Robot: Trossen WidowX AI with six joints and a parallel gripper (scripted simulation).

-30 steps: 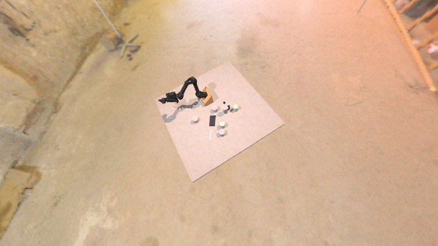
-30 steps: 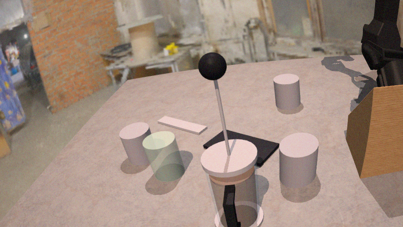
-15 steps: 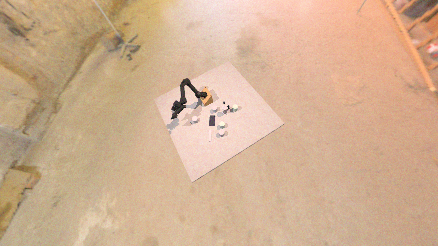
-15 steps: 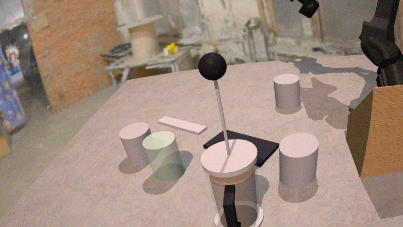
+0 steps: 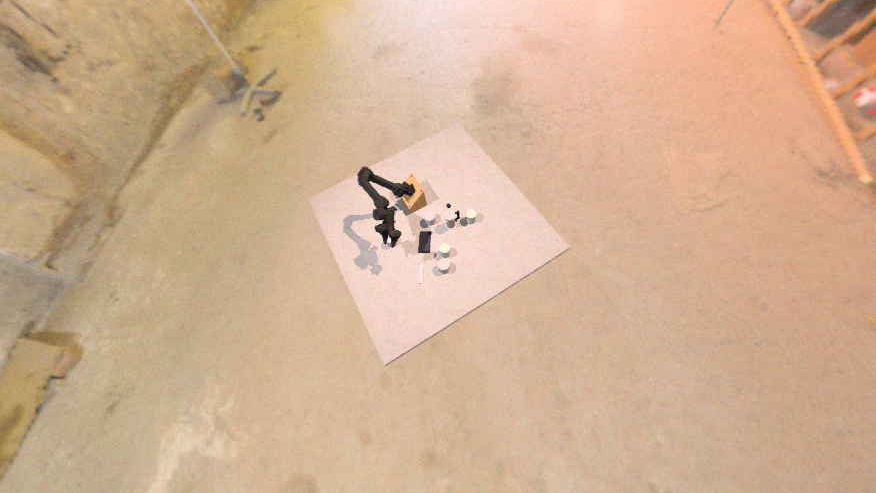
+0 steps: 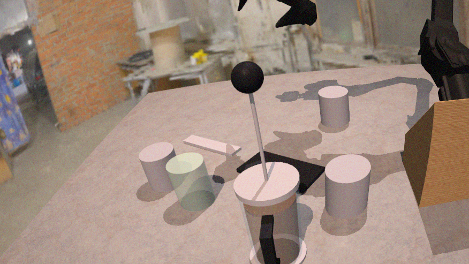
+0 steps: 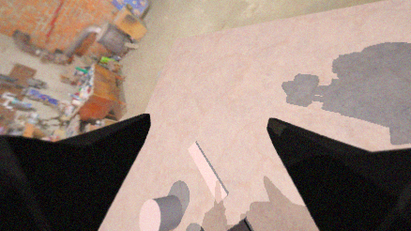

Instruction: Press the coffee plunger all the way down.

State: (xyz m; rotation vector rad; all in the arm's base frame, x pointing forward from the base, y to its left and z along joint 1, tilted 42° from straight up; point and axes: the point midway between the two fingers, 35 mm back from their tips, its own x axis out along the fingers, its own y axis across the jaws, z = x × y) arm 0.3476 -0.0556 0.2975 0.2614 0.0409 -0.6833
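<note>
Now: gripper tip 430 mm to the right of the coffee press, 120 mm above it and 110 mm past it. The rest, counted from my gripper tip: white flat bar: 240 mm below, 120 mm to the left, 120 mm ahead.
</note>
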